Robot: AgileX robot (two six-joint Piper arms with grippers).
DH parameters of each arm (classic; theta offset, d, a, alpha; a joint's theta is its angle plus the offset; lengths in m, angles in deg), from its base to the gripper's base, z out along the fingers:
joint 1: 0 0.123 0 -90
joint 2: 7.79 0 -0.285 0
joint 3: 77.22 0 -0.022 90
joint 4: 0 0.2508 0 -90
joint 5: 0 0 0.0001 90
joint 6: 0 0.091 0 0
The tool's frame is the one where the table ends.
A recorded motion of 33 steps. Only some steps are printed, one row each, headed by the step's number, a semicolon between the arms.
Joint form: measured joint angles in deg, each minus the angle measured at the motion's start. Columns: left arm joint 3, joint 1, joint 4, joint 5, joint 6, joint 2; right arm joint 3, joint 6, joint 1, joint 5, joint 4, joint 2.
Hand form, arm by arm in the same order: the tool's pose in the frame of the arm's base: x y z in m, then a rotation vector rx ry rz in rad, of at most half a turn. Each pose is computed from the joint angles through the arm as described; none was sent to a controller.
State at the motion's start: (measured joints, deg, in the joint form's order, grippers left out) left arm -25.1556 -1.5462 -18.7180 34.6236 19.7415 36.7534; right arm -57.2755 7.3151 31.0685 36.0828 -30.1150 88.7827
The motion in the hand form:
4: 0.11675 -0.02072 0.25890 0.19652 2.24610 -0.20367; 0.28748 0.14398 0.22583 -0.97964 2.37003 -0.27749
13: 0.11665 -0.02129 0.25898 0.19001 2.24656 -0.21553; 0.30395 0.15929 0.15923 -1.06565 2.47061 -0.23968
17: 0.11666 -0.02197 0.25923 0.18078 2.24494 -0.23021; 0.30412 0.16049 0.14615 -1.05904 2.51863 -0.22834
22: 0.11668 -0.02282 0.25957 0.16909 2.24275 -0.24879; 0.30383 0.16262 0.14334 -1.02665 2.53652 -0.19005
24: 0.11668 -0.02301 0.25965 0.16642 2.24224 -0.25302; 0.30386 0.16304 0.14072 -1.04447 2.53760 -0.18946
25: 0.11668 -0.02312 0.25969 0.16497 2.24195 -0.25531; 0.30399 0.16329 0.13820 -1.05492 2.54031 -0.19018
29: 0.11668 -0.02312 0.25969 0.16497 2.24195 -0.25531; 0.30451 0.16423 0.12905 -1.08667 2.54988 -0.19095
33: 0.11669 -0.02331 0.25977 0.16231 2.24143 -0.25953; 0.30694 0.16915 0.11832 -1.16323 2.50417 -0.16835
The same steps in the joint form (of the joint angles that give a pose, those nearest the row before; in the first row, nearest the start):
4: 0.00 0.01 -1.12 0.00 0.01 0.00; 0.00 0.00 0.00 -2.62 0.25 2.73
13: 0.00 0.00 -1.72 0.10 0.00 0.00; 0.00 0.23 0.00 -8.35 1.35 14.64
17: 0.00 0.00 -2.52 0.10 -0.01 0.00; 0.00 0.34 0.00 -8.35 2.80 16.76
22: 0.00 0.00 -3.53 0.10 0.00 0.00; 0.00 0.25 0.00 -9.19 5.00 17.20
24: 0.00 0.00 -3.77 0.10 0.00 0.00; 0.00 -0.70 0.00 -9.32 5.41 17.63
25: 0.00 0.00 -3.88 0.10 -0.01 0.00; 0.00 -1.11 0.00 -9.43 5.55 18.05
29: 0.00 0.00 -3.88 0.10 -0.01 0.00; 0.00 -2.26 0.00 -9.93 5.92 19.59
33: 0.00 0.00 -4.12 0.10 0.00 0.00; 0.00 -5.53 0.13 -13.22 6.35 21.57

